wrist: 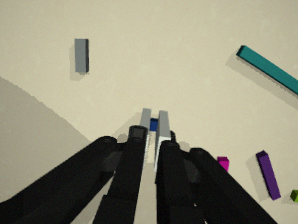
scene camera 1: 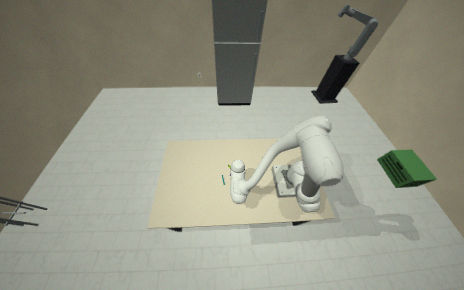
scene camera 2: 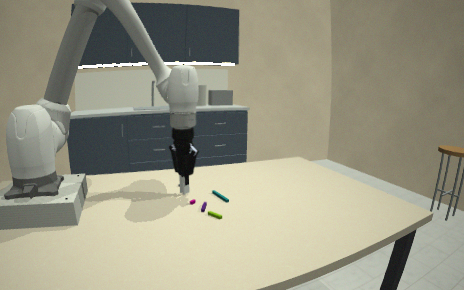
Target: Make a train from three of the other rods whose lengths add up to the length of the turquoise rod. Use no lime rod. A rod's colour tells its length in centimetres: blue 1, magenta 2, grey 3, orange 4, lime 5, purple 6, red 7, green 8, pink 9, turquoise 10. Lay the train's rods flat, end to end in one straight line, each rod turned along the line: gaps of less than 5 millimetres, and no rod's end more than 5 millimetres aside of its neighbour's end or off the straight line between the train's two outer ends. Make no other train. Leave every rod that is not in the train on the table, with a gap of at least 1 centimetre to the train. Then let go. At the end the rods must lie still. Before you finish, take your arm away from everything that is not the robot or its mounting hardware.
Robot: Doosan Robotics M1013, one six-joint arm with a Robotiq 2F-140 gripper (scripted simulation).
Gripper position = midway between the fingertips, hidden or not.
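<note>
My gripper [scene camera 2: 184, 192]. Gripper also in wrist view [wrist: 153, 122].
</note>
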